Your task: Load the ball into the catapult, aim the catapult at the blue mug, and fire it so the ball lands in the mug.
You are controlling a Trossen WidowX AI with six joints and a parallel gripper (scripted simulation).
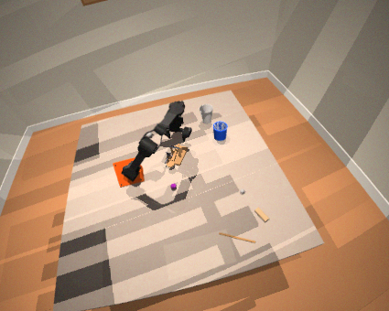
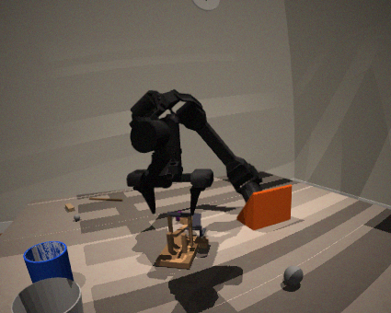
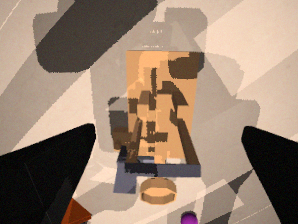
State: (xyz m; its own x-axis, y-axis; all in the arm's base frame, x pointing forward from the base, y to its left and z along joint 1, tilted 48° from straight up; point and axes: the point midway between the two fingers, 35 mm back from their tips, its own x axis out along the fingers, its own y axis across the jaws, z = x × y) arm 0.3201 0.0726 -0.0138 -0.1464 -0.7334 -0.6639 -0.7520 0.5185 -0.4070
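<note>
The catapult frame lies 40 mm below my gripper tip, 30 mm to the right of it and 30 mm behind it. Also, from my gripper tip: purple ball 230 mm to the right, 120 mm behind, 110 mm below; then blue mug 290 mm ahead, 90 mm below, 10 mm to the left; then wooden catapult 70 mm below, 60 mm behind, 40 mm to the right.
</note>
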